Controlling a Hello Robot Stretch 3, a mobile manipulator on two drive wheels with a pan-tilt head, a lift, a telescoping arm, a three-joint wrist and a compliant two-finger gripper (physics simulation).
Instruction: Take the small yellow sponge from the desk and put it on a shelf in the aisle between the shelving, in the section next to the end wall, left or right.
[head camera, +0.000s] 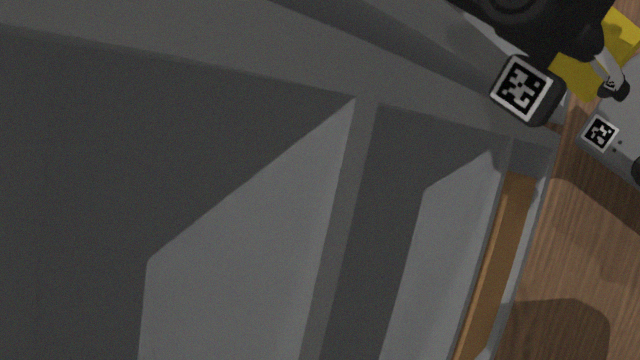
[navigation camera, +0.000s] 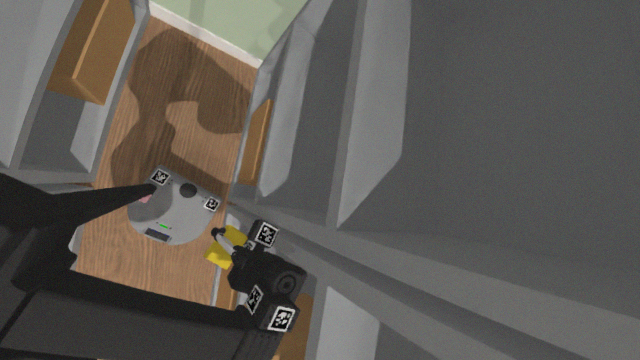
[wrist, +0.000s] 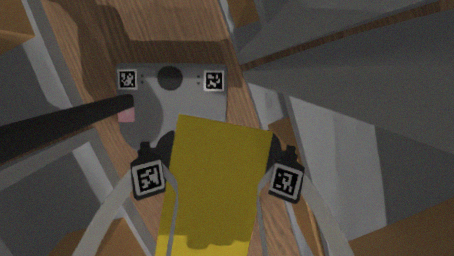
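Seen in the pictures: gripper, fingertip midpoint: (head camera: 584, 70) (navigation camera: 230, 237); robot's base, origin of the base link: (navigation camera: 187, 189).
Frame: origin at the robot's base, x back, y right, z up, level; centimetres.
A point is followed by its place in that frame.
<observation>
A yellow sponge (head camera: 575, 75) @[x 2.5, y 14.4, z 70.3 cm] (navigation camera: 218, 255) @[x 8.6, y 12.6, z 71.6 cm] (wrist: 212, 200) is held between the two fingertips of my gripper (navigation camera: 234, 241) @[x 4.0, y 14.5, z 66.4 cm] (wrist: 218, 148) @[x 4.0, y 14.5, z 66.4 cm]. The fingertips press on its two long sides in the wrist view. In the head camera view the sponge is partly hidden behind the wrist and a finger at the top right. The gripper is in the aisle, close beside the right-hand grey shelving (head camera: 345, 200) @[x -15.7, y 17.9, z 97.5 cm] (navigation camera: 347, 110) @[x -31.4, y 11.8, z 97.4 cm], above floor level. The left-hand shelving (navigation camera: 120, 75) @[x -30.3, y -53.4, z 7.5 cm] is across the aisle. The desk does not show.
The pale green end wall (navigation camera: 225, 22) @[x -82.3, y -35.8, z 22.5 cm] stands at the far end of the aisle. Brown boxes (head camera: 515, 215) @[x -24.1, y 16.8, z 22.4 cm] (navigation camera: 257, 145) @[x -34.8, y 12.6, z 33.3 cm] (navigation camera: 92, 55) @[x -25.3, y -53.4, z 30.5 cm] stand on shelves on both sides. My round grey base (navigation camera: 185, 220) @[x 12.8, y 6.6, z 16.0 cm] (wrist: 192, 102) is below on the wooden floor (navigation camera: 185, 120) @[x -32.1, y -22.1, z 0.0 cm], near the right shelving's edge.
</observation>
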